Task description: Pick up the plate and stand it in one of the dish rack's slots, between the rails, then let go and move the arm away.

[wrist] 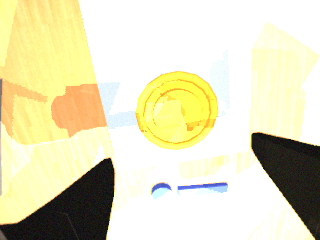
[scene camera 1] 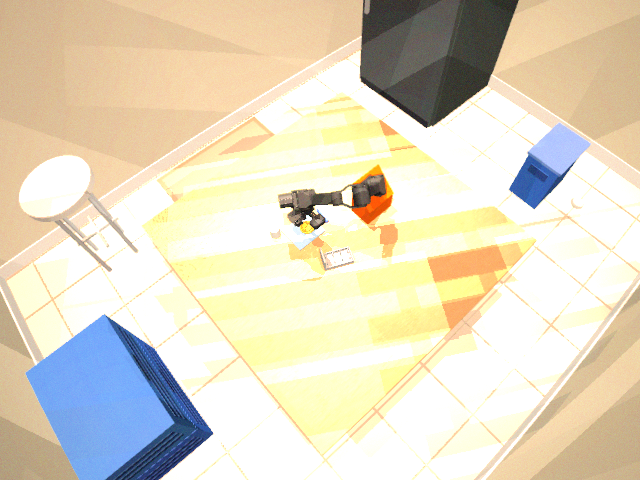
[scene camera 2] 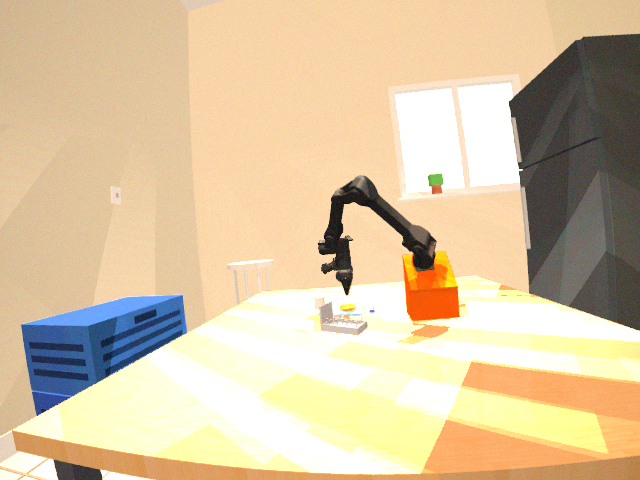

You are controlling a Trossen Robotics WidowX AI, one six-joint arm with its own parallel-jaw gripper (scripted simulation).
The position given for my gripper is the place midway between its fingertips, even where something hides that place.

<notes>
My gripper (wrist: 183, 152) is open and holds nothing. Also in view: a grey dish rack (scene camera 2: 328, 323) and a yellow plate (wrist: 176, 110).
</notes>
